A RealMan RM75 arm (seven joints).
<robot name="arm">
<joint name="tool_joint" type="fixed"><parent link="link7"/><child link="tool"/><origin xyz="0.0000 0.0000 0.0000"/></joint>
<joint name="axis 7" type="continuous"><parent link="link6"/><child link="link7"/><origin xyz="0.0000 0.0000 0.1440"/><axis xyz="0 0 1"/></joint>
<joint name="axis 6" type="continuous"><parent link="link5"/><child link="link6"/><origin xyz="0.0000 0.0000 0.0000"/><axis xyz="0 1 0"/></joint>
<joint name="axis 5" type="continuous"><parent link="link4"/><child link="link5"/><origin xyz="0.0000 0.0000 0.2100"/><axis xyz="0 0 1"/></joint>
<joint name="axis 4" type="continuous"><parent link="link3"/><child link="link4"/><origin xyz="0.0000 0.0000 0.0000"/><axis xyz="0 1 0"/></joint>
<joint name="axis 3" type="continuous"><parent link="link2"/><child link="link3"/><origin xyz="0.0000 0.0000 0.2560"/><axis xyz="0 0 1"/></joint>
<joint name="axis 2" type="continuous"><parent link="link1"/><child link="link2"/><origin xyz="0.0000 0.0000 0.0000"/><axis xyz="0 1 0"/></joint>
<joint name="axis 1" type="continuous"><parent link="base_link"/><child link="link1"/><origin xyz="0.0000 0.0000 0.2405"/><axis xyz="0 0 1"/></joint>
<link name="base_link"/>
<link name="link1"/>
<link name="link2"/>
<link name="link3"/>
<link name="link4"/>
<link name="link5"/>
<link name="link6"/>
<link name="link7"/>
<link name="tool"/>
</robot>
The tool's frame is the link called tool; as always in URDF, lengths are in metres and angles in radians. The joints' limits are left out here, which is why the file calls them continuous.
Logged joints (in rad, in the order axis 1, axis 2, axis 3, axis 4, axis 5, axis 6, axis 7), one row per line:
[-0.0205, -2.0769, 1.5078, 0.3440, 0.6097, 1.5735, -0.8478]
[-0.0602, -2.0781, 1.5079, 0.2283, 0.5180, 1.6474, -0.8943]
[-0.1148, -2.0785, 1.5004, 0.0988, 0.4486, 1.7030, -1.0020]
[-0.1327, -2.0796, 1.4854, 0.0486, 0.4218, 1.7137, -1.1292]
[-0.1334, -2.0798, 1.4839, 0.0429, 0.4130, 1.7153, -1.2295]
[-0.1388, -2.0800, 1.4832, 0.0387, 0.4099, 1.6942, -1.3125]
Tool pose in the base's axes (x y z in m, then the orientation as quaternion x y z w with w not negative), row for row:
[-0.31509, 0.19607, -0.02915, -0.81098, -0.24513, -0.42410, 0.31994]
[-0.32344, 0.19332, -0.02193, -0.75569, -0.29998, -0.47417, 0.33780]
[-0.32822, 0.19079, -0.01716, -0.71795, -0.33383, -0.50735, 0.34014]
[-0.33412, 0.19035, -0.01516, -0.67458, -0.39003, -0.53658, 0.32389]
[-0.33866, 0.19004, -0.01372, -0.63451, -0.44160, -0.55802, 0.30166]
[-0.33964, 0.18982, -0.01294, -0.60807, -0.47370, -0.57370, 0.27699]
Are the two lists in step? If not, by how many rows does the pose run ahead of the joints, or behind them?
The pose runs 1 row behind the joints: the pose in row i belongs to the joints in row i - 1.
